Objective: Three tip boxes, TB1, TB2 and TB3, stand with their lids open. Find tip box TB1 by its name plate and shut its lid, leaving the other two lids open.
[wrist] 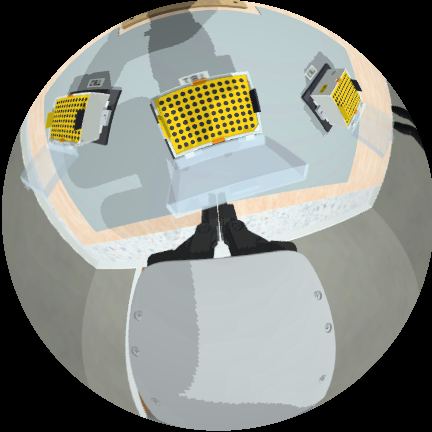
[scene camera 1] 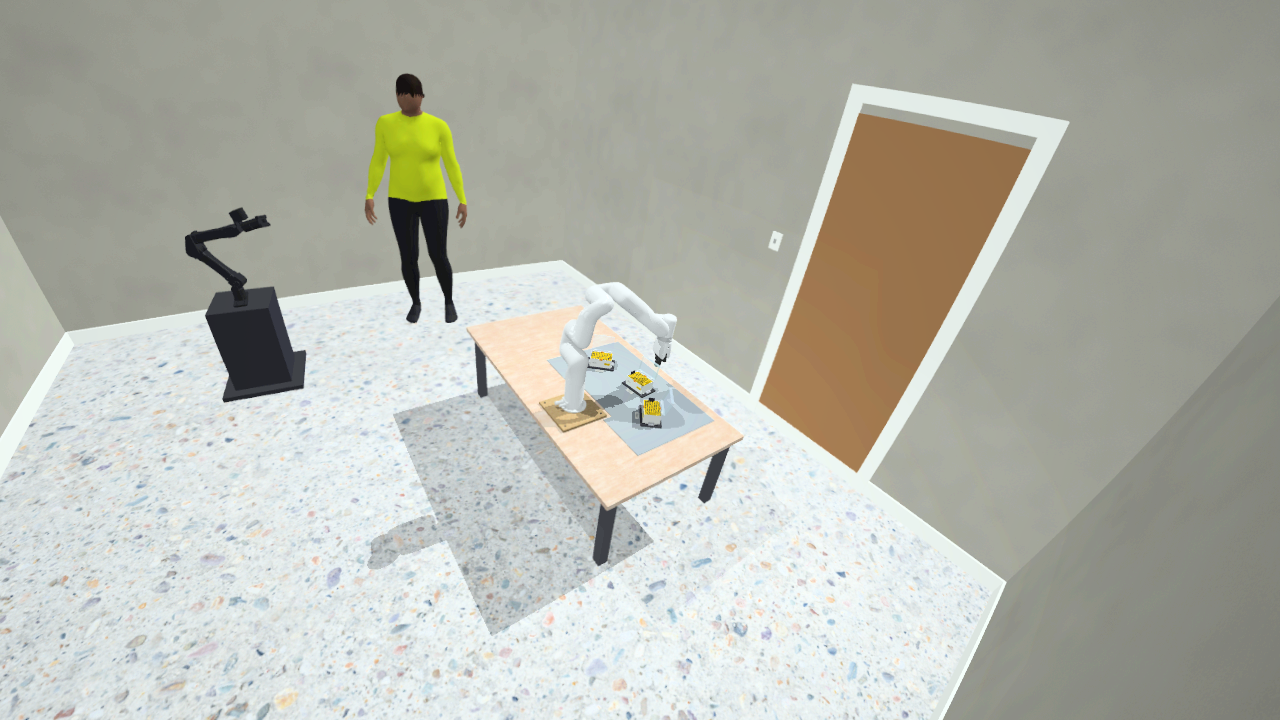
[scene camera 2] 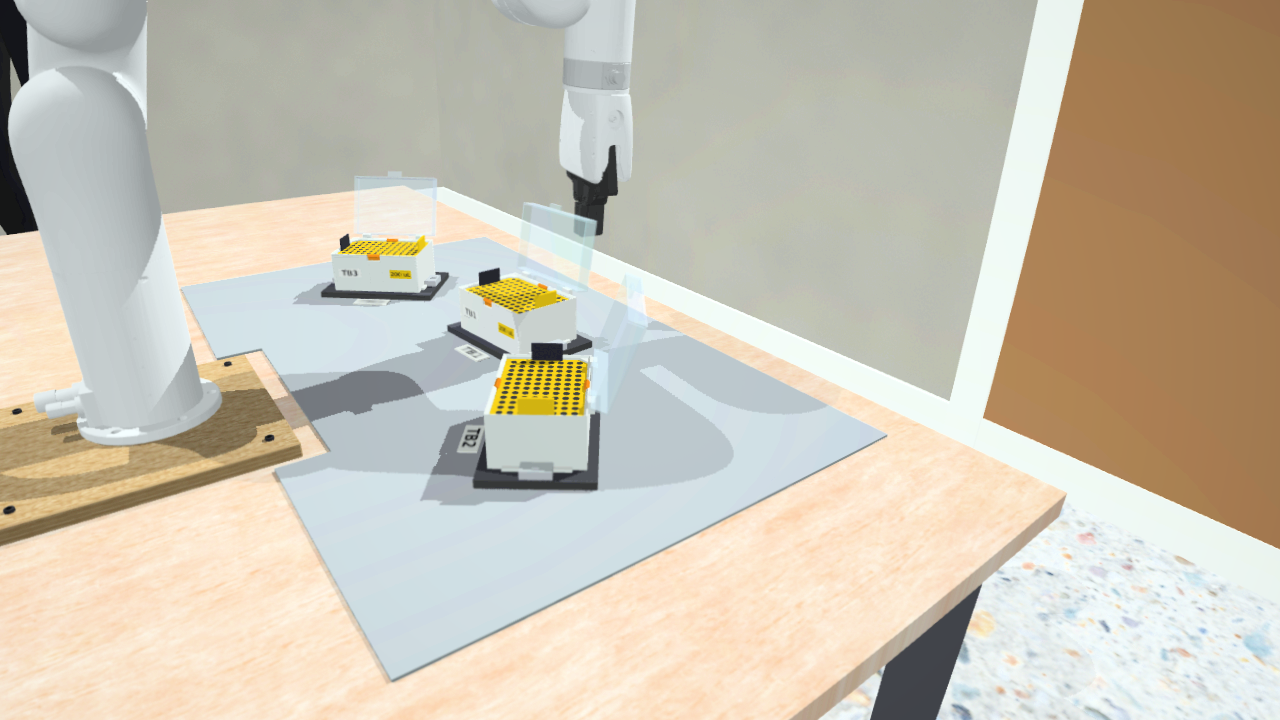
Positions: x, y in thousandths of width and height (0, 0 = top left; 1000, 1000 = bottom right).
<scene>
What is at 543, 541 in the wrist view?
My gripper.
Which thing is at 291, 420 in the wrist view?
A grey mat.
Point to a tip box TB3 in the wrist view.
735, 223
</scene>
